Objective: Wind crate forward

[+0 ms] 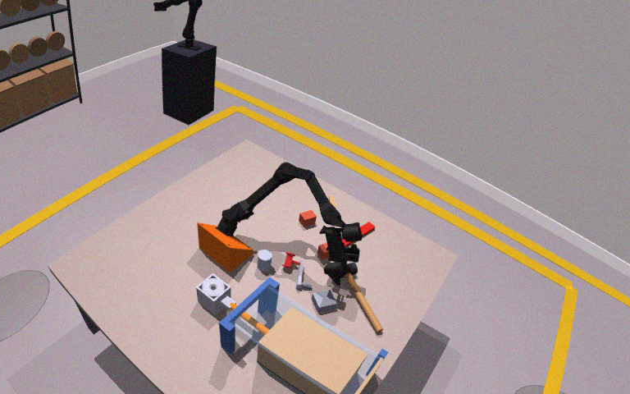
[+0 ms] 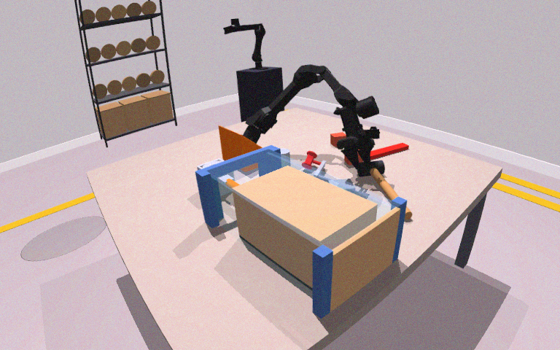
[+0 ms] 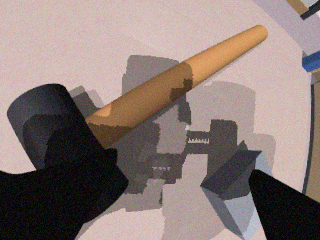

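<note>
Now: gripper tip 170 mm past the winch handle, 30 mm to the left of it and 40 mm above it. Round my gripper tip: red knob (210 mm behind, 10 mm to the right, 30 mm below); red bar (70 mm behind, 300 mm to the left, 50 mm below); grey block (20 mm behind, 100 mm to the right, 40 mm below).
</note>
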